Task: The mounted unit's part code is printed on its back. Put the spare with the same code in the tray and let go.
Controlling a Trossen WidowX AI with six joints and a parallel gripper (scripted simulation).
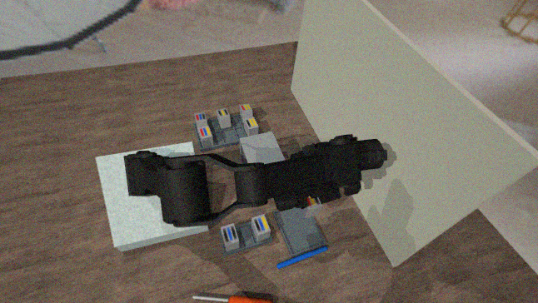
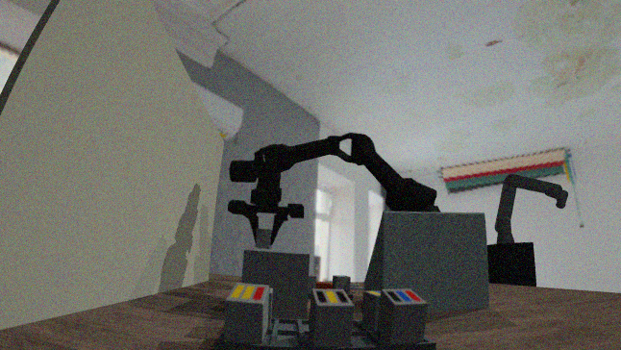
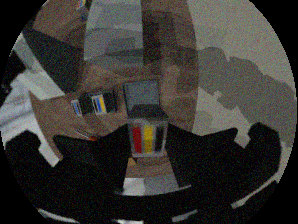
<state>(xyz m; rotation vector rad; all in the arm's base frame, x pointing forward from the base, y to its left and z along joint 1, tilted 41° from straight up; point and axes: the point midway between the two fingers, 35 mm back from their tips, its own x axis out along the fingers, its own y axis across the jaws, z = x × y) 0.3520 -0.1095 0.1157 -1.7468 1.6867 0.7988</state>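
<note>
My gripper tip is now 12 cm above the flat grey tray and 1 cm past it. Round my gripper tip: wall panel (20 cm to the left, 17 cm ahead, 10 cm above); then grey mounted unit (19 cm to the left, 7 cm below, 6 cm behind); then grey spare (2 cm above).
</note>
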